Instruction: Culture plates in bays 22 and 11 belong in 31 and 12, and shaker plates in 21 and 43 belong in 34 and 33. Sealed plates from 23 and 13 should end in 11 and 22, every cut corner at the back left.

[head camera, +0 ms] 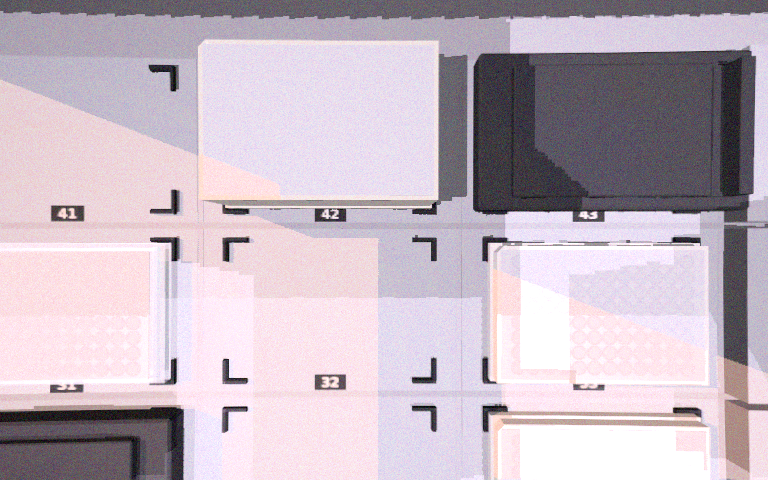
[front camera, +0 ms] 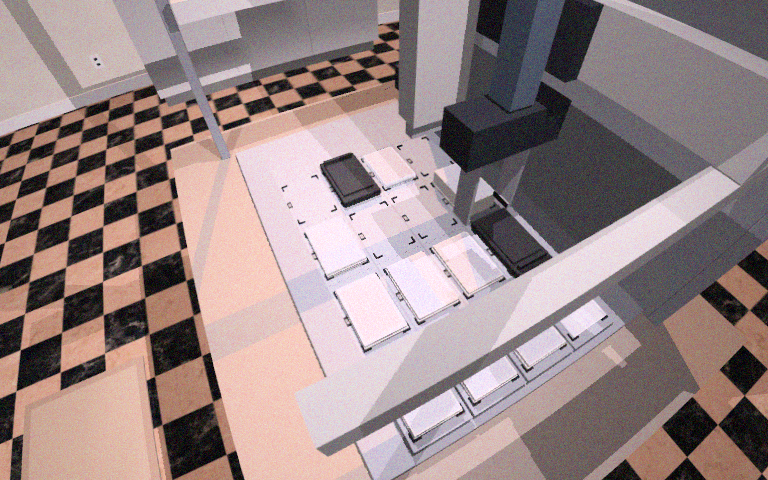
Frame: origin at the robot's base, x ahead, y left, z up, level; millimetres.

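Where they show: gripper, fingertip midpoint: (front camera: pixel 481 209); robot's base at its link origin: (front camera: pixel 283 188).
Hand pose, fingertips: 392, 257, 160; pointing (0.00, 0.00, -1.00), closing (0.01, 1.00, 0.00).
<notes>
Each offset is from my fingertips to the top centre of the thing, as dx, dy, dz.
My gripper (front camera: pixel 483 210) is open and empty, hanging above the back right of the deck; the head view does not show it. A plate with visible wells {+0, +0, -146} (front camera: pixel 467 263) (head camera: pixel 600 333) sits in bay 33, cut corner at the upper left in the head view. Behind it, the dark shaker {+4, +108, -129} (front camera: pixel 509 240) (head camera: pixel 623 130) in bay 43 is bare. A white sealed plate {+0, -107, -146} (front camera: pixel 421 285) (head camera: pixel 600 455) is in bay 23, another {+0, -214, -146} (front camera: pixel 370 311) in bay 13. A culture plate {-328, +0, -146} (front camera: pixel 389 165) (head camera: pixel 73 339) is in bay 31, another {-164, -214, -146} (front camera: pixel 336 246) in bay 12. The shaker {-332, -106, -129} (front camera: pixel 350 178) (head camera: pixel 67 458) in bay 21 is bare.
A tall white block {-164, +107, -118} (front camera: pixel 450 174) (head camera: pixel 317 118) stands in bay 42, beside the 43 shaker. Several plates on pads line the near edge, including one {+164, -214, -131} (front camera: pixel 433 413) at the left. A pale beam (front camera: pixel 509 311) crosses in front and hides part of the deck. The parked pipetting column (front camera: pixel 441 62) stands behind.
</notes>
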